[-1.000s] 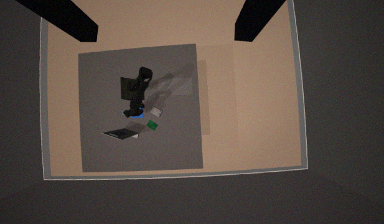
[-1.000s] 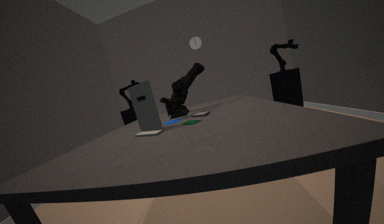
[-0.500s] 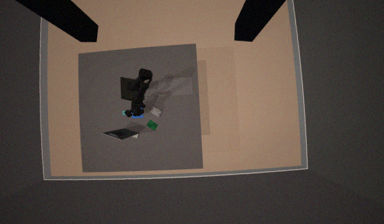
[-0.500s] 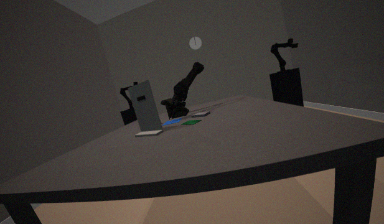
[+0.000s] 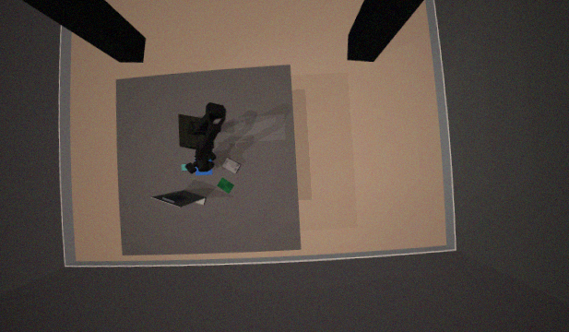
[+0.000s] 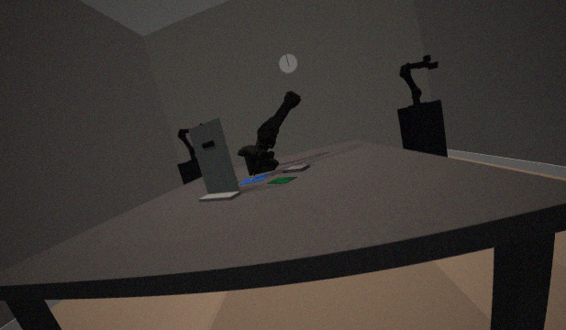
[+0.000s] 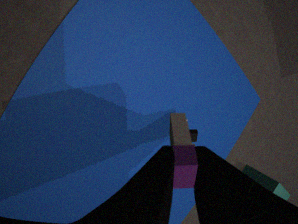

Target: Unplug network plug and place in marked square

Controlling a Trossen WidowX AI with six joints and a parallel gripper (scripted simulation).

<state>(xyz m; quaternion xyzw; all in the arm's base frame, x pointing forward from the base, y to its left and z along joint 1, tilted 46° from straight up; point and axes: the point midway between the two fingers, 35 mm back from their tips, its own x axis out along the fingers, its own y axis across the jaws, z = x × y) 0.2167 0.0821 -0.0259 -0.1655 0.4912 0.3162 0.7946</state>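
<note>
The purple plug is right at my gripper tip. The rest, counted from my gripper tip: grey panel: 200 mm ahead, 50 mm to the right, 110 mm above.
</note>
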